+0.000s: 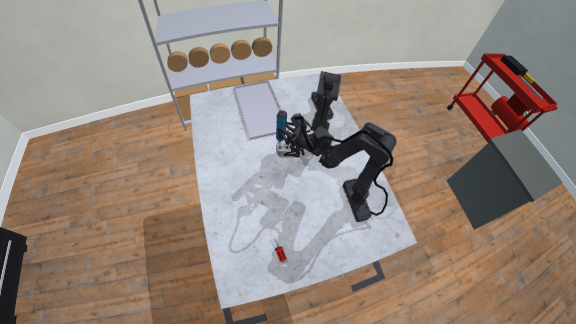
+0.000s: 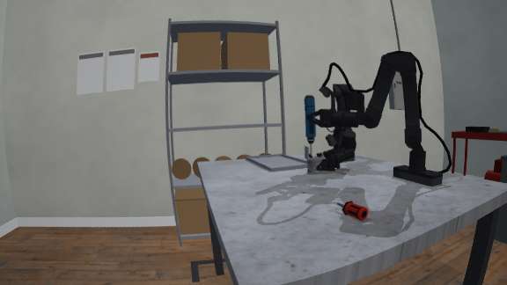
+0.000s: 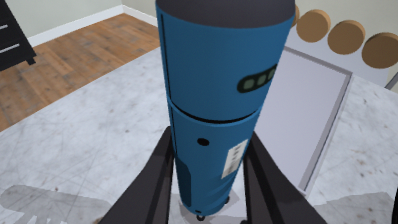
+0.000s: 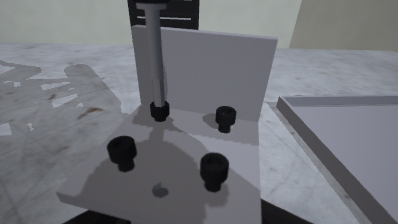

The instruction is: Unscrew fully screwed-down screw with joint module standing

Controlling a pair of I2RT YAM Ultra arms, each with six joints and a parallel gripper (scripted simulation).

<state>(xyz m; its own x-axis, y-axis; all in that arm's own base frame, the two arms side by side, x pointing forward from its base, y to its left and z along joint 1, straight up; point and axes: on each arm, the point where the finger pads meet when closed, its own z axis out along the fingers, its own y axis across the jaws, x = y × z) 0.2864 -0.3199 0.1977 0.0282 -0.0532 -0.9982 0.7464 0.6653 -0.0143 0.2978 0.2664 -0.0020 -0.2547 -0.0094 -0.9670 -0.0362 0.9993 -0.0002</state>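
My right hand is right at the joint module. From my right hand the other things lie so: screw (40 mm above, 20 mm ahead, 10 mm to the left); grey bracket (50 mm above); bit (70 mm above, 20 mm ahead, 10 mm to the left).
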